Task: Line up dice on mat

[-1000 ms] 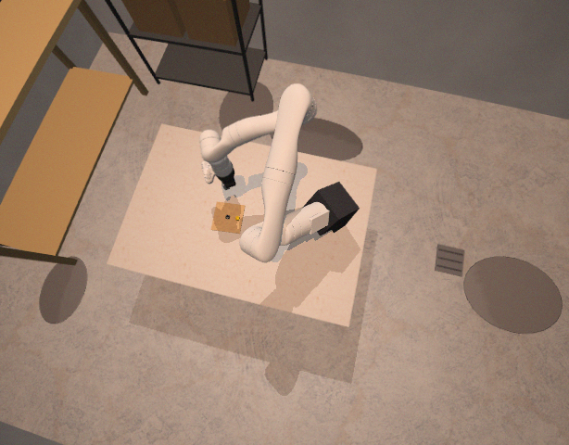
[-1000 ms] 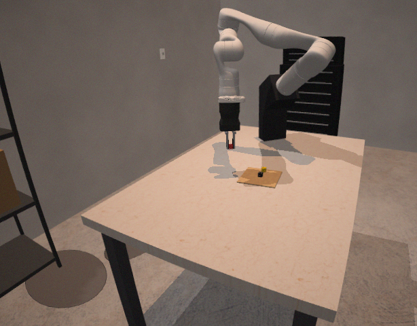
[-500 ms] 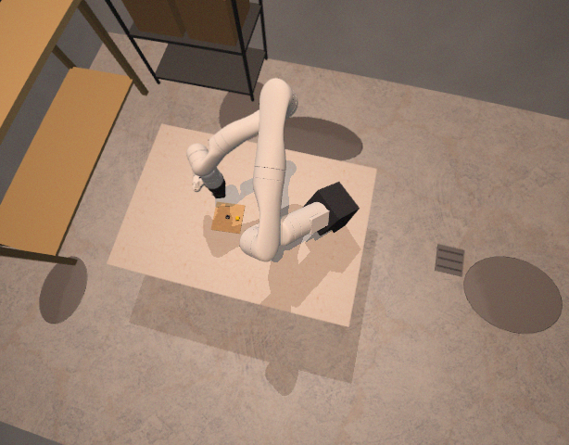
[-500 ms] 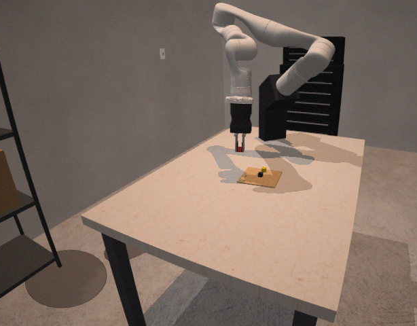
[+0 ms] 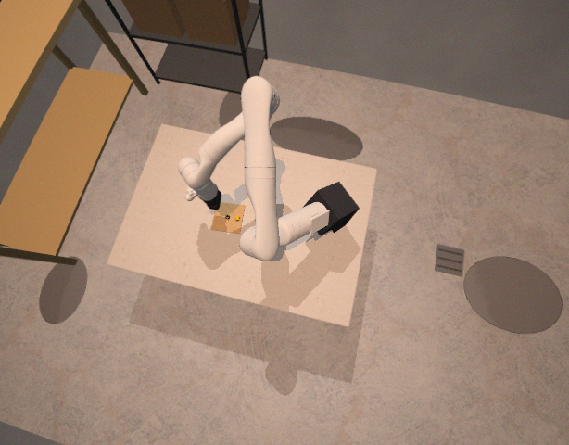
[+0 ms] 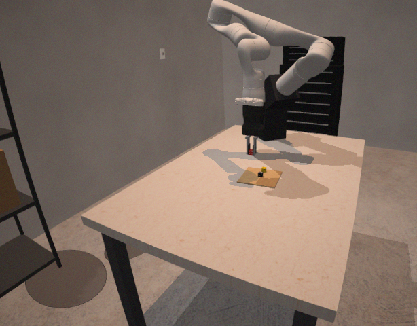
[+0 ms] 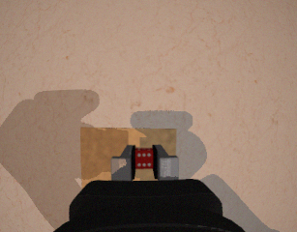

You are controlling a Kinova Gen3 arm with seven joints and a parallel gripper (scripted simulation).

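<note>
Now: the black die 11 cm below my hand and 5 cm behind it. Round my hand: tan mat: 12 cm below, 5 cm behind; yellow die: 11 cm below, 9 cm behind, 2 cm to the right; red die: 1 cm below.
</note>
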